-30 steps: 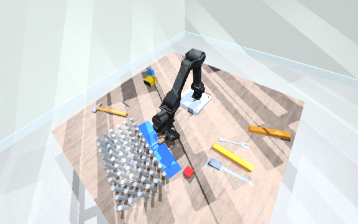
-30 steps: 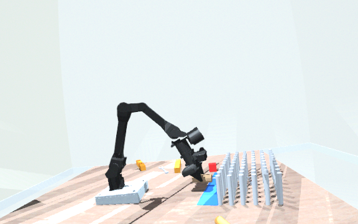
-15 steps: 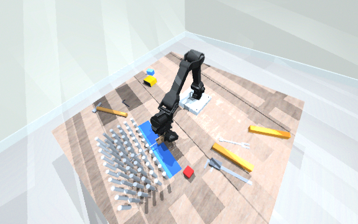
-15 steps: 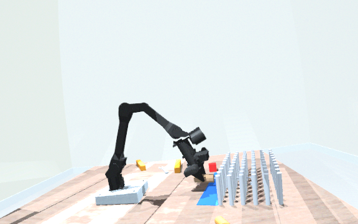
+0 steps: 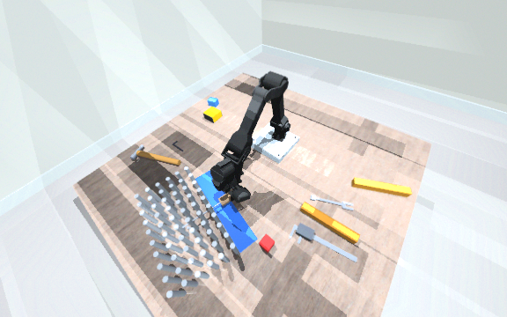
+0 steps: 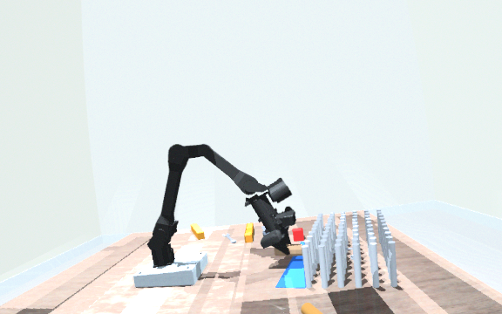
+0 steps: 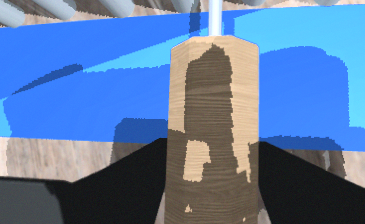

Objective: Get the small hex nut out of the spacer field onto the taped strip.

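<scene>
Now: gripper tip 40 mm short of the blue taped strip, 30 mm above it and 20 mm to the left of it. The rest, counted from my gripper tip: red cube (220 mm to the left, 80 mm ahead, 10 mm below); then wrench (380 mm to the left, 190 mm behind, 30 mm below); then hex nut (180 mm ahead, 80 mm to the right, 20 mm below).
</scene>
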